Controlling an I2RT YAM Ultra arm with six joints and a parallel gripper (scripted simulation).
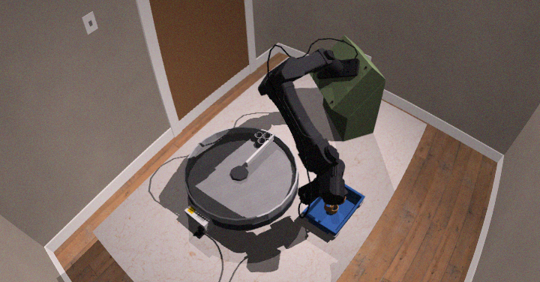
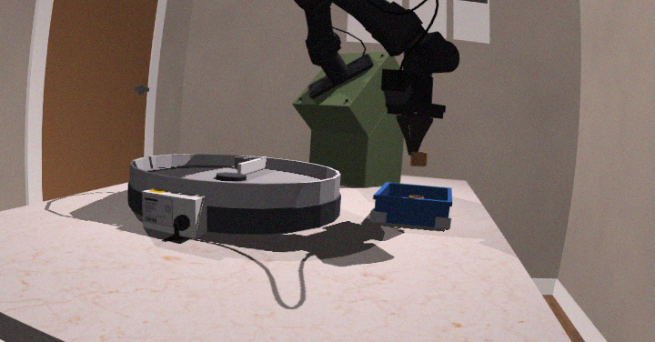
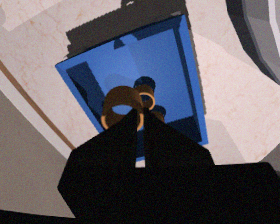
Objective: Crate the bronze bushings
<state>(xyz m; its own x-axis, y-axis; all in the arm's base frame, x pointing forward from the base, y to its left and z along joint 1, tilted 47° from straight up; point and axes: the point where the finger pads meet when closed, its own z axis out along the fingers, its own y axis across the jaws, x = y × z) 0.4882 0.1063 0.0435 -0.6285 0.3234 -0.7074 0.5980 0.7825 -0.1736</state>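
My gripper is now 110 mm above the blue crate, 40 mm past it and 30 mm to the right of it. The rest, counted from my hand: grey turntable: 330 mm to the right, 80 mm below, 80 mm behind.
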